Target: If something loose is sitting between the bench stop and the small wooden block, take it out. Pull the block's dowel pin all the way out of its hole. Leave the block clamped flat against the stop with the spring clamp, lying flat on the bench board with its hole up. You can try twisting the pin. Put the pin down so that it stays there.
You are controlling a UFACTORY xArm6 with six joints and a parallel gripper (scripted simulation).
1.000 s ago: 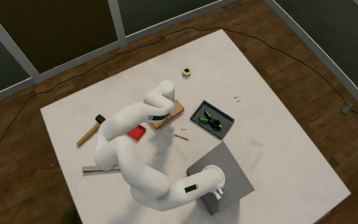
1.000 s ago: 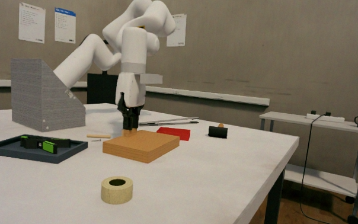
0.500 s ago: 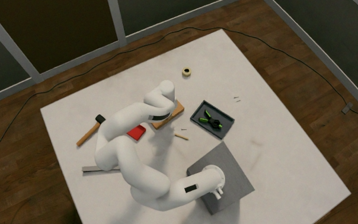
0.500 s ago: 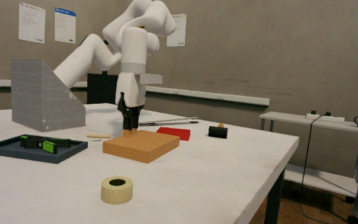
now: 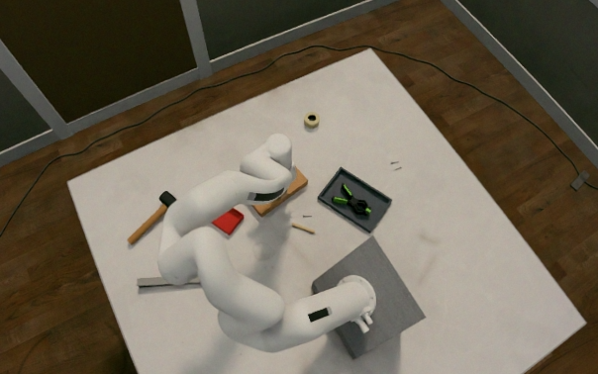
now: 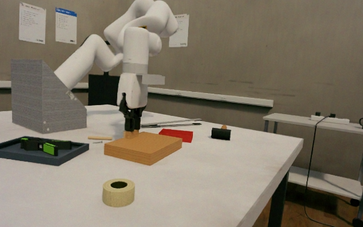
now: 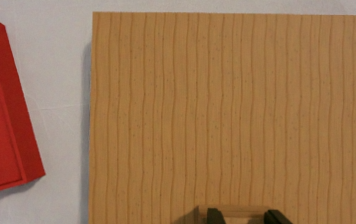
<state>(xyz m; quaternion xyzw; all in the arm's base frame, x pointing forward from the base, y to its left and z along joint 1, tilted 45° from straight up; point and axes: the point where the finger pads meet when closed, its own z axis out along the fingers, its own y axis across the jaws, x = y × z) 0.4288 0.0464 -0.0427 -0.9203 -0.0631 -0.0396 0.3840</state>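
Now: hand 2 cm above the dowel pin. Round my hand: loose dowel 14 cm behind, 1 cm to the right, 7 cm below; small wooden block 3 cm below; red tray 4 cm ahead, 20 cm to the left, 7 cm below.
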